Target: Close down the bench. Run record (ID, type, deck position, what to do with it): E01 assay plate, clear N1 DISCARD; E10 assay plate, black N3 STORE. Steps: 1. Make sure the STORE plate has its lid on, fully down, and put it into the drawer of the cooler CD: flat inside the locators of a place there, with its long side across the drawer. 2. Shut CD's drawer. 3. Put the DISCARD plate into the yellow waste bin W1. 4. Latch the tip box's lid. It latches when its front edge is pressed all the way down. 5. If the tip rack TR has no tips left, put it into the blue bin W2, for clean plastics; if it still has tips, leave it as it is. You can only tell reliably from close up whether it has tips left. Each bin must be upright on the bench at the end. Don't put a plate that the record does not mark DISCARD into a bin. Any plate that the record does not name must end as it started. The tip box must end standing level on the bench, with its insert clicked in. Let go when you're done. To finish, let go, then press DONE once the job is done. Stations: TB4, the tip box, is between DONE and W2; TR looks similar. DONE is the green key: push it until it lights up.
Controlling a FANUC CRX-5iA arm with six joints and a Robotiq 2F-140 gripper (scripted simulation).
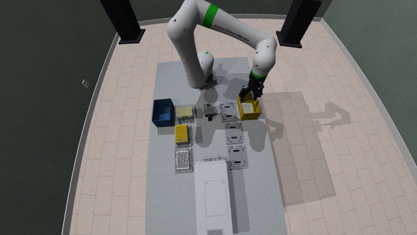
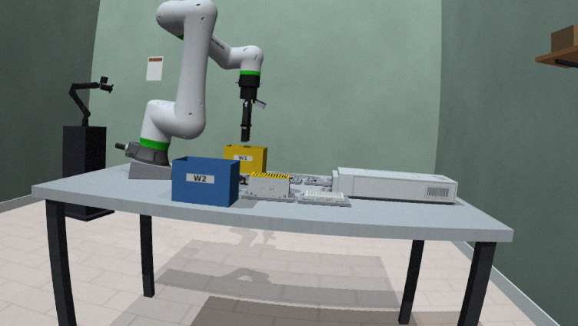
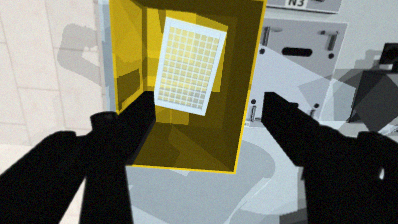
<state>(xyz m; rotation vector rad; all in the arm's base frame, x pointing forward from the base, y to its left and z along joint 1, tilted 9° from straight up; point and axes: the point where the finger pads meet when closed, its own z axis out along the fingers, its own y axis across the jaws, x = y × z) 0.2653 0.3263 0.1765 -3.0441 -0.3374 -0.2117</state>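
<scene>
The green DONE key lies 1 cm ahead of my hand, 28 cm to the right of it and 10 cm below it. Round my hand: clear tip box lid: 7 cm ahead, 46 cm to the right, 11 cm below; then yellow bin W1: 2 cm to the left, 13 cm below; then yellow tip rack TR: 24 cm ahead, 46 cm to the right, 11 cm below.
</scene>
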